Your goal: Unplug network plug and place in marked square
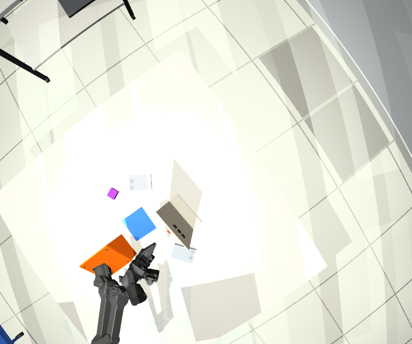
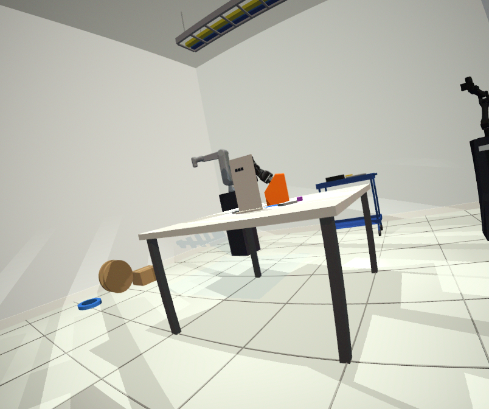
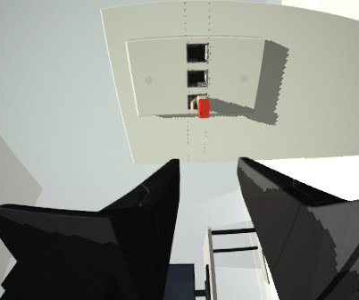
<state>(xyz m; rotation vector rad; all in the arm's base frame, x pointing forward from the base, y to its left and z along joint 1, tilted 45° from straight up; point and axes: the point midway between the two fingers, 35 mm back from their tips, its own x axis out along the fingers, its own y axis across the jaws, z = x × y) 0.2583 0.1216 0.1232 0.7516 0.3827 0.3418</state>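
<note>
My gripper tip is 8 cm short of the network plug and 2 cm to the right of it. The rest, counted from my gripper tip: upright beige panel: 11 cm below, 11 cm ahead, 1 cm to the left; blue marked square: 28 cm below, 10 cm behind, 7 cm to the left.
</note>
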